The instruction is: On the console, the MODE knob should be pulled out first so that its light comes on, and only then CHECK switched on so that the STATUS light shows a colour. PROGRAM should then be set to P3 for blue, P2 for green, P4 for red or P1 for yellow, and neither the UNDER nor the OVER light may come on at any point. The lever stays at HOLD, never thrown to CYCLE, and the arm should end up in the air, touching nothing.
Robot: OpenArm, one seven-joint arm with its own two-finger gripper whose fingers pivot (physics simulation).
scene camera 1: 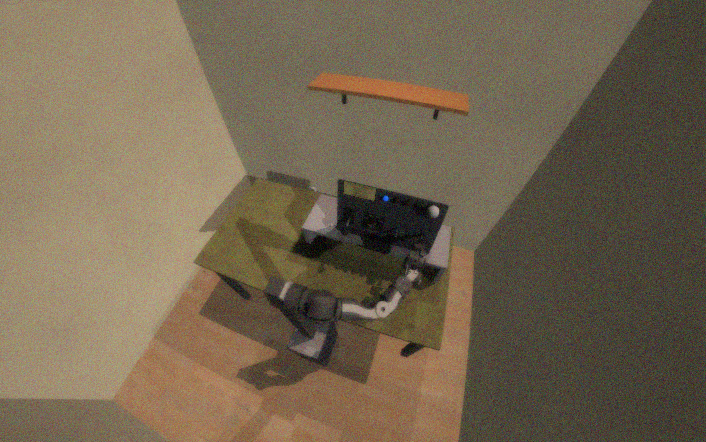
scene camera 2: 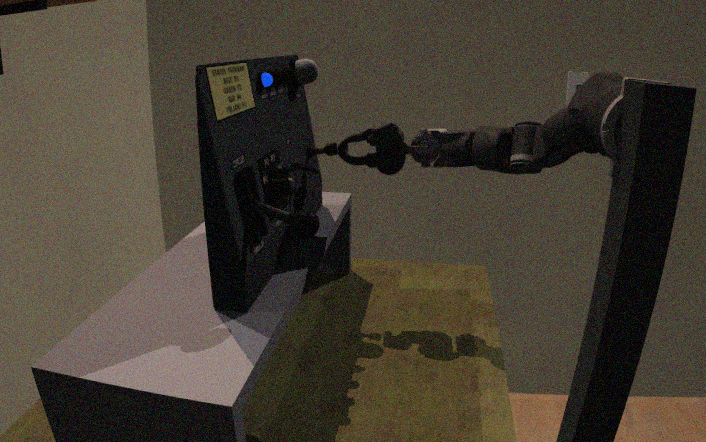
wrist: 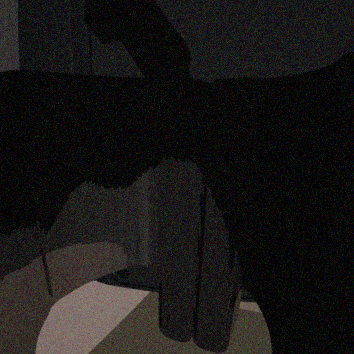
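The console [scene camera 1: 390, 218] [scene camera 2: 213, 208] is dark. Its leftmost top light [scene camera 1: 385, 198] [scene camera 2: 266, 79] glows blue; its label is unreadable. The other lights there look dark. The MODE knob [scene camera 2: 330, 149] stands out from the panel's far side on its rod. My gripper [scene camera 1: 416, 253] [scene camera 2: 339, 149] [wrist: 214, 216] is shut, its tips together right at the knob's front end; in the wrist view they hide the knob. The lever [scene camera 2: 281, 212] slopes out and down. The PROGRAM dial [scene camera 2: 281, 182] is in shadow and its setting is unreadable. The CHECK switch cannot be made out.
A yellow card [scene camera 1: 359, 190] [scene camera 2: 230, 91] is on the console's upper left. A white ball [scene camera 1: 434, 210] [scene camera 2: 306, 71] sticks out at its upper right. The console stands on a pale plinth [scene camera 1: 317, 214] [scene camera 2: 130, 291] on the green table [scene camera 1: 281, 197] [scene camera 2: 427, 291]. An orange shelf [scene camera 1: 388, 92] hangs above.
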